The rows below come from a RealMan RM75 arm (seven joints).
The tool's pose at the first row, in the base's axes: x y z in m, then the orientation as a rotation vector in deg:
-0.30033 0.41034 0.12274 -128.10 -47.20 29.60
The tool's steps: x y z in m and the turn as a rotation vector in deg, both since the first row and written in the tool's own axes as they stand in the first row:
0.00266 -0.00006 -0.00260 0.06 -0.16 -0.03
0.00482 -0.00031 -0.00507 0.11 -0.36 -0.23
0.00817 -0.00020 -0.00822 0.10 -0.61 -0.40
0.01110 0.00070 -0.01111 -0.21 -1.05 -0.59
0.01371 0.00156 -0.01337 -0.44 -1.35 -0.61
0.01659 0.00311 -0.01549 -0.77 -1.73 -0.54
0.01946 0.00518 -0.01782 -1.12 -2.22 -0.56
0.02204 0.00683 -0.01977 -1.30 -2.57 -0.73
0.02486 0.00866 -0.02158 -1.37 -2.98 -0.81
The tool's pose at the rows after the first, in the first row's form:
-0.29698 0.41098 0.12423 -128.02 -47.29 29.79
-0.29414 0.41144 0.12583 -127.85 -47.58 29.94
-0.28992 0.41220 0.12749 -127.75 -47.90 30.15
-0.28582 0.41234 0.12845 -127.89 -48.46 30.47
-0.28232 0.41259 0.12906 -128.06 -48.74 30.74
-0.27843 0.41269 0.12903 -128.36 -49.00 31.12
-0.27421 0.41241 0.12878 -128.62 -49.42 31.57
-0.27058 0.41233 0.12861 -128.65 -49.86 31.84
-0.26679 0.41238 0.12818 -128.63 -50.19 32.26

